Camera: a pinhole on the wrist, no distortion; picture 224 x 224 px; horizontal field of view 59.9 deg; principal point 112.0 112.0 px. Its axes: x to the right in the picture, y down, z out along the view. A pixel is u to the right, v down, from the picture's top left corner.
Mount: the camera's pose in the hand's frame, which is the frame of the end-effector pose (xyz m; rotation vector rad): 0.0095 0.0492 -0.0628 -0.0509 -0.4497 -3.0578
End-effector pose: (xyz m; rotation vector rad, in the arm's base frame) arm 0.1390 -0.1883 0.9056 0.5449 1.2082 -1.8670
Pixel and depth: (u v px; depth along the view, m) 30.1 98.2 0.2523
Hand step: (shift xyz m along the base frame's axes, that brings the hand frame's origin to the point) 0.0627 -0.2285 -0.0887
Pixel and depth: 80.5 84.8 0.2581
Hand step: 0.1131 -0.2078 -0.0492
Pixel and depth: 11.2 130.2 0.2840
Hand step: 0.0150 -0.2772 -0.0851
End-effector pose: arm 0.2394 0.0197 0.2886 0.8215 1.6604 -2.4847
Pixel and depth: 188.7 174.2 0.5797
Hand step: -0.0472 -0.5429 0.2210
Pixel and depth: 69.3 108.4 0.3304
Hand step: -0.1285 -0.2593 -0.0993
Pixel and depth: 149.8 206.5 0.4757
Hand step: -0.1484 -0.4003 0.1912
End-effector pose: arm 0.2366 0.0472 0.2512 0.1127 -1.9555 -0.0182
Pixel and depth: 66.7 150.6 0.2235
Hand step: -0.1808 0.0606 0.0079
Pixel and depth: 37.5 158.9 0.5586
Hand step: -0.5621 0.0489 0.0421
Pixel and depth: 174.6 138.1 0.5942
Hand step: -0.4451 0.1276 -0.3437
